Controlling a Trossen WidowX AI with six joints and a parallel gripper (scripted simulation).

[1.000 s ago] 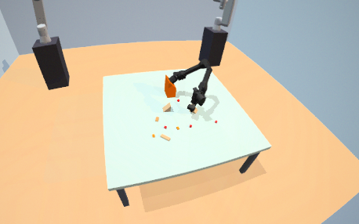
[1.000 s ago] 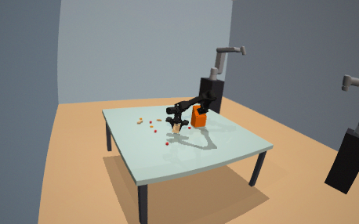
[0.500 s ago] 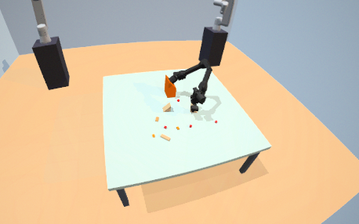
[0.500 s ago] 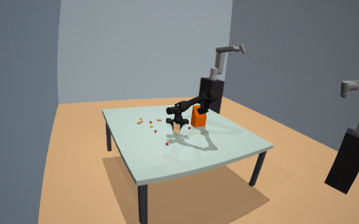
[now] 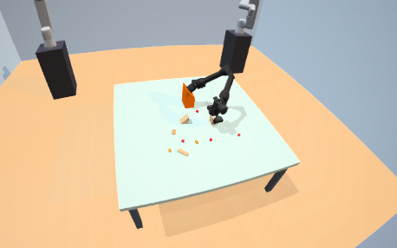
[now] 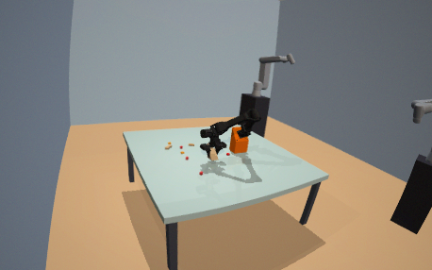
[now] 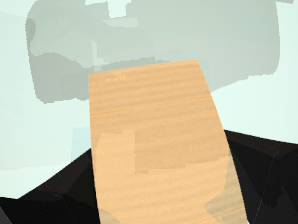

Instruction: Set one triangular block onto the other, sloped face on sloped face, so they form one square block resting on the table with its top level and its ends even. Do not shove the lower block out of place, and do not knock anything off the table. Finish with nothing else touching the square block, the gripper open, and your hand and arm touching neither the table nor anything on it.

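The tan triangular block lies 1 cm to the right of my gripper tip and 1 cm above it. Also, from my gripper tip: flat wooden bar (33 cm to the right, 19 cm ahead, 2 cm below).
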